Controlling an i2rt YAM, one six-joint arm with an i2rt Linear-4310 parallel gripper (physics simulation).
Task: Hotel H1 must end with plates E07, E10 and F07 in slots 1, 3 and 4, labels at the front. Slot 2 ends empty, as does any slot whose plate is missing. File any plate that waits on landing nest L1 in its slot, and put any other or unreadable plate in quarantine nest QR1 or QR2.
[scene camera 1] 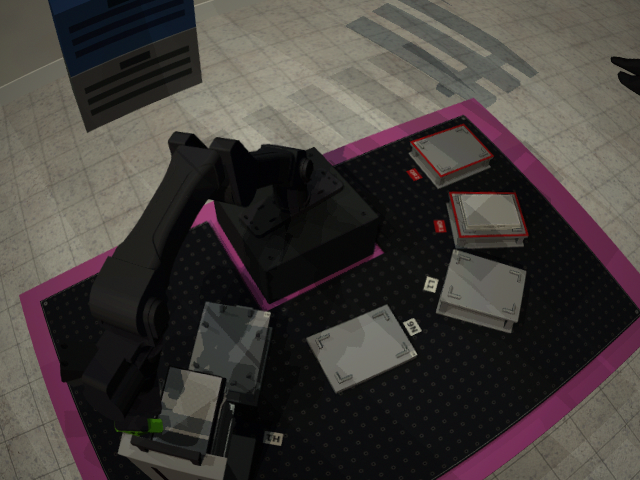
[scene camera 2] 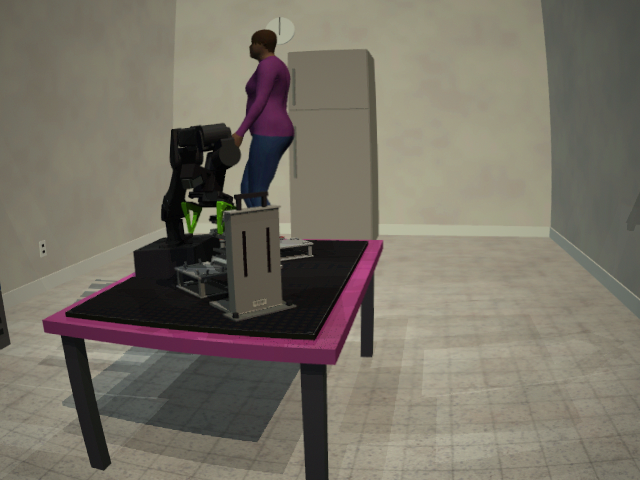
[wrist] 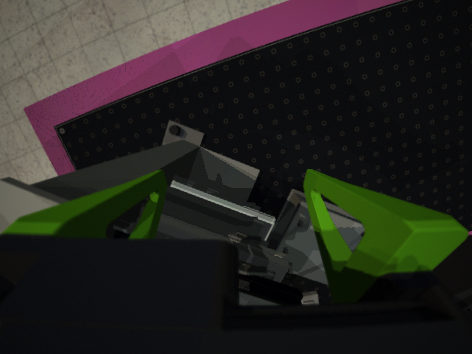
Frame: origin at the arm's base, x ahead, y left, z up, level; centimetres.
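Seen in the pictures: gripper, fingertip midpoint: [scene camera 2: 204, 233] [wrist: 235, 177]; arm's base, origin of the base link: [scene camera 1: 291, 203] [scene camera 2: 176, 242].
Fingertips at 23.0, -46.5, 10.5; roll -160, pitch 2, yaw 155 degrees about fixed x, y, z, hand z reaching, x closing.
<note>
Pixels of each thing's top centre, then the offset from my fingertips to it, as dx, dy, dz. "*": a spot on its surface instead. Level surfaces: height alone.
- pale plate, middle of its top: [scene camera 1: 490, 209] +0.0, +80.4, -14.3
- red-rimmed nest QR1, surface spot: [scene camera 1: 488, 241] * +3.6, +77.4, -19.3
- Red-rimmed nest QR2, middle of its top: [scene camera 1: 453, 147] -18.1, +87.8, -15.2
- Landing nest L1, middle of its top: [scene camera 1: 486, 283] [scene camera 2: 285, 241] +11.9, +65.9, -14.2
- Low nest N6, middle of its top: [scene camera 1: 362, 345] +5.4, +40.7, -18.0
- black mat, its level: dz -19.7
Hotel H1 [scene camera 1: 209, 466] [scene camera 2: 255, 268] [wrist: 125, 162] is a tall grey rack at the mat's near left, with a black handle on top. A pale, finely marked surface [scene camera 1: 191, 400] shows beside the handle. I cannot tell which slots hold plates or read any labels. My gripper [scene camera 2: 206, 230] [wrist: 235, 177] is open, its green fingers wide apart, beside and above the hotel in the views. A pale plate [scene camera 1: 490, 210] lies on red-rimmed nest QR1 [scene camera 1: 488, 241]. Red-rimmed nest QR2 [scene camera 1: 451, 149] holds no plate. Landing nest L1 [scene camera 1: 483, 286] is bare.
Low nest N6 [scene camera 1: 361, 350] stands at mid-mat, with no plate on it. A pegged grey stand [scene camera 1: 231, 341] [scene camera 2: 201, 271] is close beside the hotel. The arm's black base block [scene camera 1: 315, 245] is behind these. The black mat [scene camera 1: 356, 428] lies on a magenta-edged table.
</note>
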